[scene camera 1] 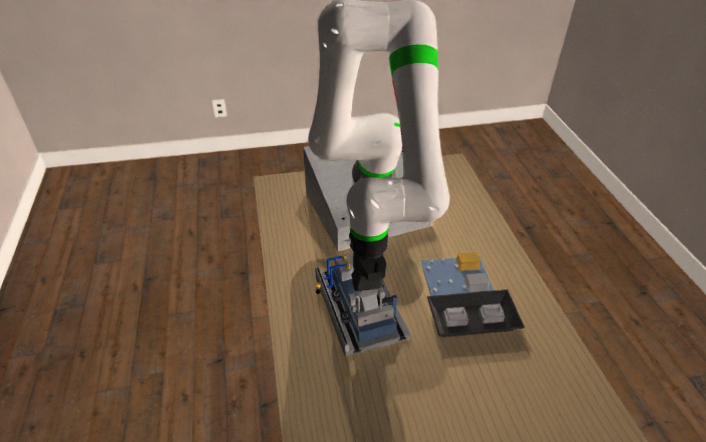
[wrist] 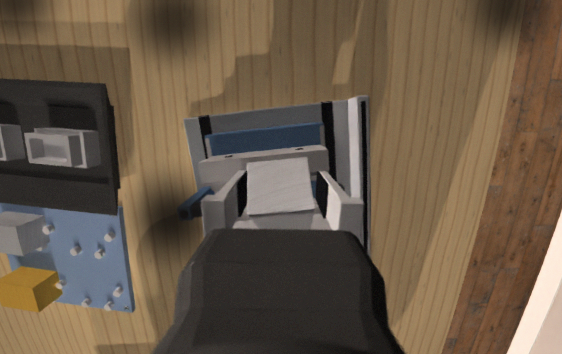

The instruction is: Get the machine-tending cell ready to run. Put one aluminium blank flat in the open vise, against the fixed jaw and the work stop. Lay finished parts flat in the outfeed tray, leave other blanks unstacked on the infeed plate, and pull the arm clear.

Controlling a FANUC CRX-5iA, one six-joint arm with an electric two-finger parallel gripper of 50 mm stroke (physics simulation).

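Places are measured from the arm's base along level axes (x ahead, y left, z up), in centimetres.
Pixels of known places: gripper, between the fingertips: [scene camera 1: 368, 307] [wrist: 282, 184]; arm's base, origin of its link: [scene camera 1: 373, 174].
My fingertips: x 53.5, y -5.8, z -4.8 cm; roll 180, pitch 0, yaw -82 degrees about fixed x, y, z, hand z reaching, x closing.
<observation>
Ahead of a thing's pixels: the offset from my fingertips to its top centre. "spot": to the spot under its first point.
My gripper [scene camera 1: 368, 301] [wrist: 282, 184] is open over the vise @(dx -8.7, dy -1.4, dz -0.3 cm) [scene camera 1: 377, 331] [wrist: 270, 139], its fingers on either side of a pale grey aluminium blank @(dx -1.1, dy -0.1, dz +3.7 cm) [scene camera 1: 370, 297] [wrist: 279, 182]. The blank sits high at the jaws and looks tilted, overlapping the top of the fixed jaw [scene camera 1: 376, 315] [wrist: 265, 155]. Its underside is hidden. The blue work stop @(spot: dx -3.2, dy +7.6, dz -3.5 cm) [scene camera 1: 394, 305] [wrist: 196, 202] is beside the left finger in the wrist view. Two hollow finished parts @(spot: dx -0.2, dy +24.6, dz -5.6 cm) [scene camera 1: 456, 316] @(spot: dx -0.9, dy +34.6, dz -5.6 cm) [scene camera 1: 491, 313] [wrist: 62, 147] lie apart in the outfeed tray [scene camera 1: 468, 299] [wrist: 55, 192]. Another grey blank @(dx -14.3, dy +33.8, dz -5.8 cm) [scene camera 1: 476, 282] [wrist: 21, 232] is on the infeed plate @(dx -18.3, dy +29.0, dz -9.4 cm) [scene camera 1: 442, 270] [wrist: 90, 270].
A yellow block @(dx -23.3, dy +33.2, dz -5.8 cm) [scene camera 1: 468, 261] [wrist: 30, 288] is on the infeed plate beside the grey blank. Several small pegs stand up from the plate. Blue pipes @(spot: dx -14.3, dy -9.9, dz -0.2 cm) [scene camera 1: 329, 270] with yellow fittings rise at the vise's rear left corner. The grey robot pedestal [scene camera 1: 324, 200] stands behind the vise.
</observation>
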